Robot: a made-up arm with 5 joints. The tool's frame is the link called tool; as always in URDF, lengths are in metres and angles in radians.
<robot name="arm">
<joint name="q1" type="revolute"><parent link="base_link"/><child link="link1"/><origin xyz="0.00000 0.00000 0.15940" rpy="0.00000 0.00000 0.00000"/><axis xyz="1 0 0"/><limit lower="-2.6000" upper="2.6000"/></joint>
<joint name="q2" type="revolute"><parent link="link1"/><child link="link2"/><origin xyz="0.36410 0.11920 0.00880" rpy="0.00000 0.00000 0.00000"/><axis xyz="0 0 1"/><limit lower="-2.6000" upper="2.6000"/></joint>
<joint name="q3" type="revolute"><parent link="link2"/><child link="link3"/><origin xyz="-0.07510 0.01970 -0.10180" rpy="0.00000 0.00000 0.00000"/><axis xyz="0 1 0"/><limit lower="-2.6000" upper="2.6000"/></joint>
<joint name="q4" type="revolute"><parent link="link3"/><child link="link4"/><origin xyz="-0.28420 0.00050 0.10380" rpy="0.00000 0.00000 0.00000"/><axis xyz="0 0 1"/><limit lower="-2.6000" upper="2.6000"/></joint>
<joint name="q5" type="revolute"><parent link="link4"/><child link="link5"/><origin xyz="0.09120 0.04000 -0.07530" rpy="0.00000 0.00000 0.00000"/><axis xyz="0 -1 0"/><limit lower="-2.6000" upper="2.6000"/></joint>
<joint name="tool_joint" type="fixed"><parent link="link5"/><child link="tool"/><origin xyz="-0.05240 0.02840 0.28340" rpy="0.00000 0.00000 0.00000"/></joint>
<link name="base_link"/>
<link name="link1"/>
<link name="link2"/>
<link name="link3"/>
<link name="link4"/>
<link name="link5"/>
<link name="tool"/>
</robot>
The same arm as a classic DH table. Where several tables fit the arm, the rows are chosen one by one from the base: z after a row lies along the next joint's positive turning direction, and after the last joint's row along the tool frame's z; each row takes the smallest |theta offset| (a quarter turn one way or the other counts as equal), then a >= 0, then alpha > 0; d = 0 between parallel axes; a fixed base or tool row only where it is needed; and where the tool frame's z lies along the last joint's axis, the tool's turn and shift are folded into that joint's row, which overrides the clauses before.
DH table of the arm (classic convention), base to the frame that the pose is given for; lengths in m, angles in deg. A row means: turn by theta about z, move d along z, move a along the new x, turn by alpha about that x. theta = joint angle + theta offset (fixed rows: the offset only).
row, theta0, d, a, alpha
base (fixed), 90, 0.1594, 0, 90
q1, 0, 0.3641, 0.1192, -90
q2, 90, -0.093, 0.0751, 90
q3, 0, 0.0202, 0.2842, -90
q4, 0, 0.0285, -0.0912, -90
q5, 0, -0.0684, 0.0524, 90
tool (fixed), 180, 0.2834, 0, 0
Joint limits (deg, base to tool): -148.97..148.97 -148.97..148.97 -148.97..148.97 -148.97..148.97 -148.97..148.97

